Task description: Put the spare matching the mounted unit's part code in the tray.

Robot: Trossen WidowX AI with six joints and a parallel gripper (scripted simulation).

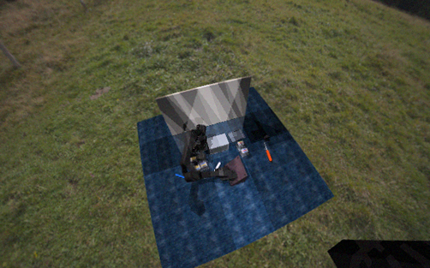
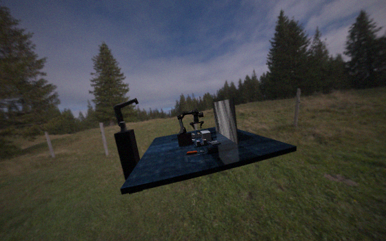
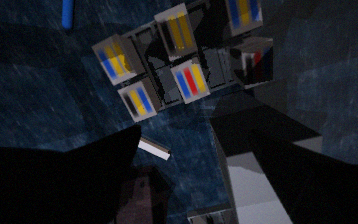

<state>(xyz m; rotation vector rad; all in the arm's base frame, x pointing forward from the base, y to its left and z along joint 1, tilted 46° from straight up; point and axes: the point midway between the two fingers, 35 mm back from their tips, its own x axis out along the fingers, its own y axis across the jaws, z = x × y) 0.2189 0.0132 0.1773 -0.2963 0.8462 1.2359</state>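
Right now the grey spare block is 60 mm behind my gripper tip, 30 mm to the left of it and 80 mm below it. Round my gripper tip: mounted unit 60 mm ahead, 130 mm to the right, 70 mm below; flat grey tray 100 mm ahead, 330 mm to the right, 120 mm below; blue pen 80 mm behind, 200 mm to the left, 120 mm below.
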